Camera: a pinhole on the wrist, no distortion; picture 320 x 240 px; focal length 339.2 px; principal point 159.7 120.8 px. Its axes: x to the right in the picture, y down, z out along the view. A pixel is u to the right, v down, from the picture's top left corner.
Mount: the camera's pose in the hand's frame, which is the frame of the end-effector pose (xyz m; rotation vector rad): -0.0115 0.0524 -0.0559 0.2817 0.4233 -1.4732
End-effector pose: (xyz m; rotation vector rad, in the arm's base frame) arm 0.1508 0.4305 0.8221 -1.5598 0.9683 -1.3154
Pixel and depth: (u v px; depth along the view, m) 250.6 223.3 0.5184
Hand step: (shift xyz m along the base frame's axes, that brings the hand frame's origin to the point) 0.3709 -0.0532 0.3070
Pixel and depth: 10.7 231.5 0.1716
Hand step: 0.1321 -0.0555 -0.0384
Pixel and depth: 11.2 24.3 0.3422
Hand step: 0.3072 0.1051 -0.0800
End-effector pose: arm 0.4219 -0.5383 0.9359 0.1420 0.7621 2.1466
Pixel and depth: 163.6 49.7 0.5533
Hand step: 0.3385 0.2534 0.2557
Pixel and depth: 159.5 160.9 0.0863
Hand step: -0.0084 0.0079 0.0245
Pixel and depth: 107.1 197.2 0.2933
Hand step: 0.0437 0.1795 0.1505
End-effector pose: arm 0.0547 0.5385 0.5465 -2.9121 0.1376 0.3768
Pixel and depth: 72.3 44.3 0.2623
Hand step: -0.0954 0.0537 -0.1884
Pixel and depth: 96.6 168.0 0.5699
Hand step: 0.0079 0.1872 -0.4830
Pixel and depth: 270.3 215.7 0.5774
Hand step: 0.1617 0.4075 -0.3373
